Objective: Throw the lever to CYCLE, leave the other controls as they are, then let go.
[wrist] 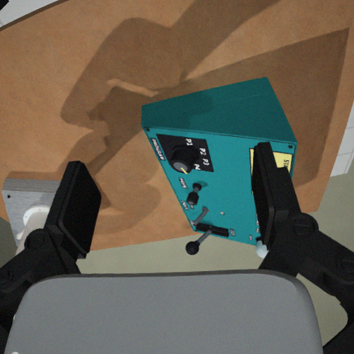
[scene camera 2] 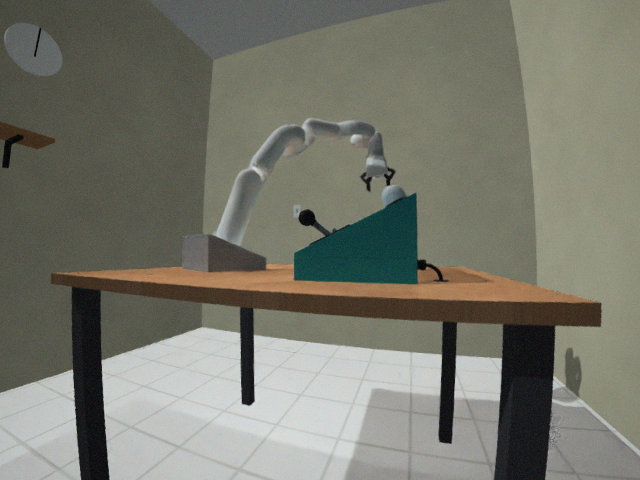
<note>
The pictures show: my gripper and a teal console.
</note>
